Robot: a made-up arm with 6 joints.
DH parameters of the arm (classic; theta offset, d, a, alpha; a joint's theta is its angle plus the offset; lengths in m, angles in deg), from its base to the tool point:
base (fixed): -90 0.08 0.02 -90
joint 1: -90 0.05 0.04 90
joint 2: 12.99 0 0.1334 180
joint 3: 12.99 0 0.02 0
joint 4: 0 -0.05 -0.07 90
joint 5: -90 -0.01 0.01 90
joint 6: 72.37 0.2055 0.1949 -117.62
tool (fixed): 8.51 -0.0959 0 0
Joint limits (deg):
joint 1: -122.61..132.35
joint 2: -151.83..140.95
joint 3: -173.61..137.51
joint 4: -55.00..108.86
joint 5: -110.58..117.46
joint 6: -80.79..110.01
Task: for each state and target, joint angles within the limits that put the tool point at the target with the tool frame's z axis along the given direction. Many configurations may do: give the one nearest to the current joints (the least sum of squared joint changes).
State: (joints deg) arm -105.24 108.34 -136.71 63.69 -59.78 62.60
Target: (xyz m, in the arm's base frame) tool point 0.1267 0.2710 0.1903 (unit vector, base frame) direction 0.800 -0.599 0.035
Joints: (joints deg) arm -121.79 84.90 -159.80 53.73 -35.34 109.03
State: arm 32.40 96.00 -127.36 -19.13 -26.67 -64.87
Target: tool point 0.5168 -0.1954 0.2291 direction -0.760 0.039 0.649
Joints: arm 40.32 70.13 -134.39 -18.30 -53.42 -80.79
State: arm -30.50 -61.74 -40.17 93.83 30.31 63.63
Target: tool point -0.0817 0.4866 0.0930 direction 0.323 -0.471 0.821
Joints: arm -60.62 -66.37 -29.39 105.24 40.15 34.69
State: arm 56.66 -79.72 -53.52 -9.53 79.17 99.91
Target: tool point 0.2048 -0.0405 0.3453 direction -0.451 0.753 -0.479
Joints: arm 88.09 -88.47 -37.07 14.44 80.18 108.80
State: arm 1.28 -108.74 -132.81 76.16 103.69 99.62
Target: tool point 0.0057 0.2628 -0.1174 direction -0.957 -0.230 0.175
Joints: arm -23.75 -86.80 -164.39 43.93 116.57 87.93
